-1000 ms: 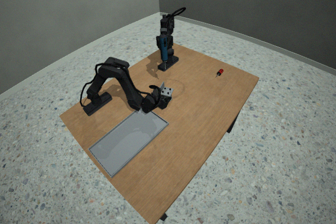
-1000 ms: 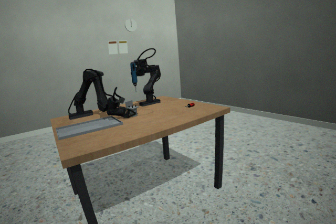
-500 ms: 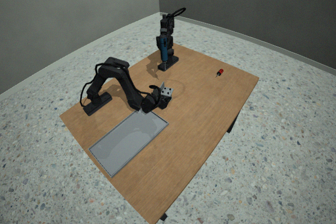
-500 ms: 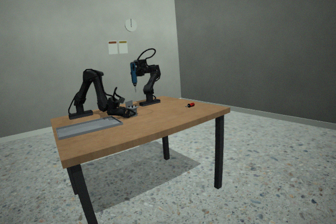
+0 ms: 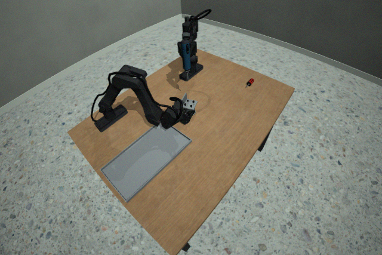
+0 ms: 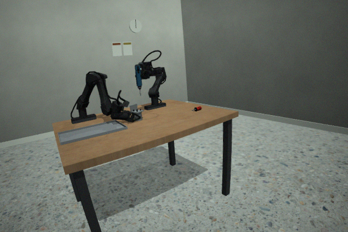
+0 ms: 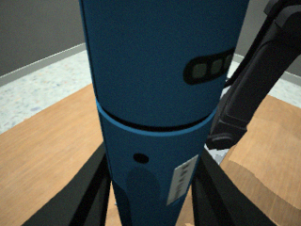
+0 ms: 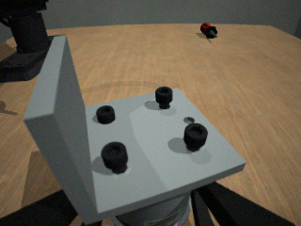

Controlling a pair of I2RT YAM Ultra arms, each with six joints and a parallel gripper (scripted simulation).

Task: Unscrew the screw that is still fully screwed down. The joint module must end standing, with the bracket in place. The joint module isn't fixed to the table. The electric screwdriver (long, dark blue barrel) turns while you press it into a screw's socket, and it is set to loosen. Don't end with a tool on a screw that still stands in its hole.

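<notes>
Right now the joint module is 10 mm above my right hand. From my right hand the other things lie so: grey L-shaped bracket: 50 mm above; flat grey tray: 70 mm ahead, 350 mm to the right, 20 mm below; screw: 20 mm behind, 10 mm to the left, 40 mm above.
</notes>
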